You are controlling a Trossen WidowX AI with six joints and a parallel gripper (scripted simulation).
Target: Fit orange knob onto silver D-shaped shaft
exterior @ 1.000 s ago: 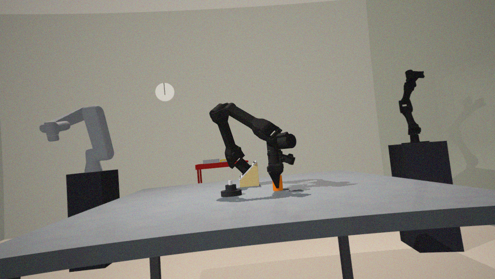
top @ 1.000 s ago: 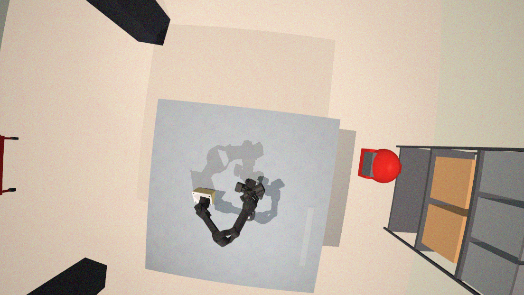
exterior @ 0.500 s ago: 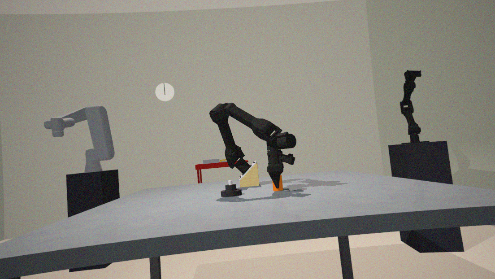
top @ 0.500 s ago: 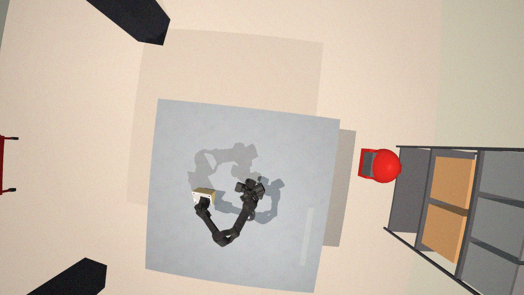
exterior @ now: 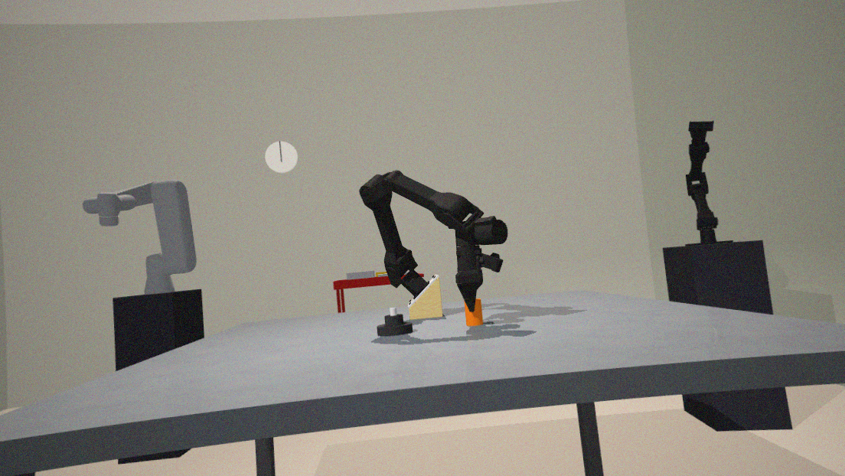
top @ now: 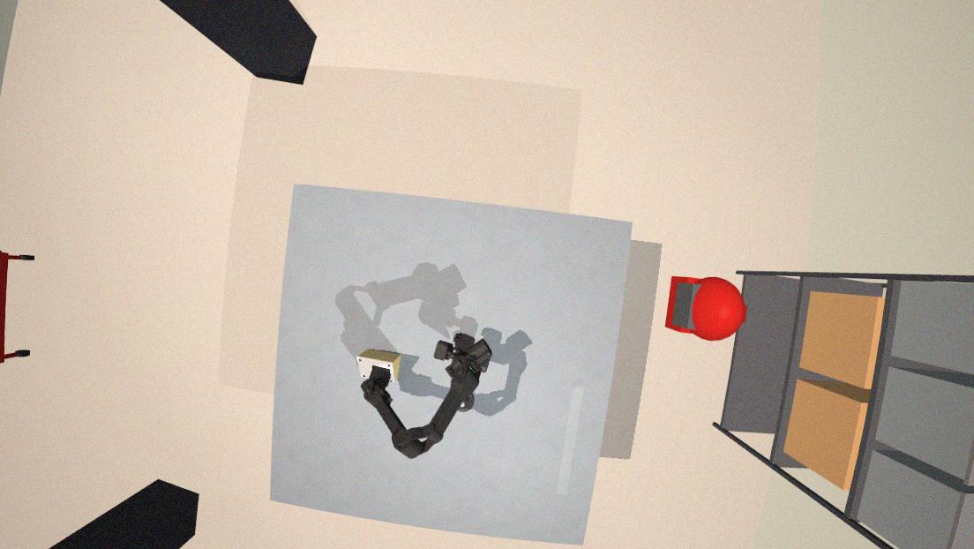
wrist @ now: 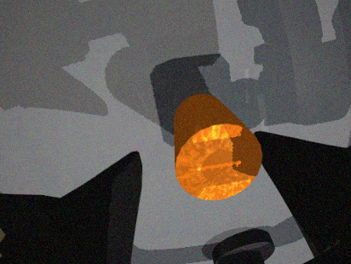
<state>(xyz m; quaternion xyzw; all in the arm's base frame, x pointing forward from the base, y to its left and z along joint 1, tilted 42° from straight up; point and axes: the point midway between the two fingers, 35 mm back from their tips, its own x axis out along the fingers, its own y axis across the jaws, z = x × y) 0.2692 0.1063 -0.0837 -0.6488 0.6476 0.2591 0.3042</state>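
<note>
Now: the orange knob 10 mm ahead of my gripper tip and 10 mm above it. The rest, counted from my gripper tip: round black pedestal: 190 mm to the right, 40 mm ahead.
</note>
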